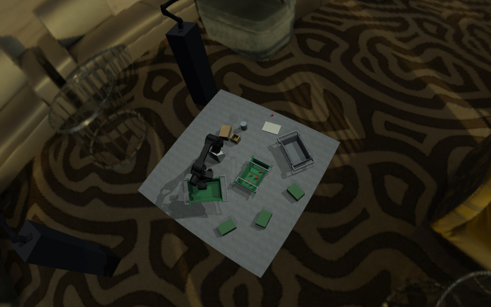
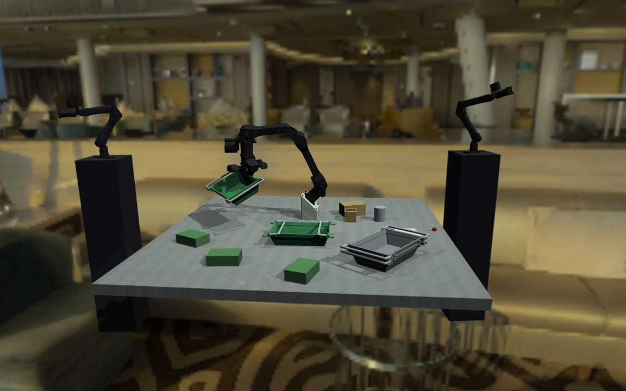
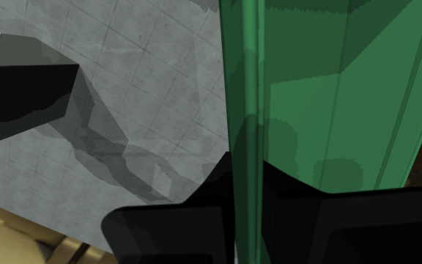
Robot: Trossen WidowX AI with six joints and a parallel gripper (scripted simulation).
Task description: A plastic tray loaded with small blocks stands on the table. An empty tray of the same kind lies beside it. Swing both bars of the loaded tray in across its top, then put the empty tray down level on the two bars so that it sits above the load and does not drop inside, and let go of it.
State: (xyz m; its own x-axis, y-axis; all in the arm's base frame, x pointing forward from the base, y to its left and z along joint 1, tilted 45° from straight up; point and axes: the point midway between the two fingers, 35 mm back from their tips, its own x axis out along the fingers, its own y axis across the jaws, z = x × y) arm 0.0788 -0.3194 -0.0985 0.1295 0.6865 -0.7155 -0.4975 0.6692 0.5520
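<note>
Right now the green tray is 40 mm ahead of my gripper tip and 60 mm to the right of it. Round my gripper tip: pale sheet (210 mm ahead, 740 mm to the left, 200 mm below); red block (170 mm ahead, 870 mm to the left, 190 mm below).
</note>
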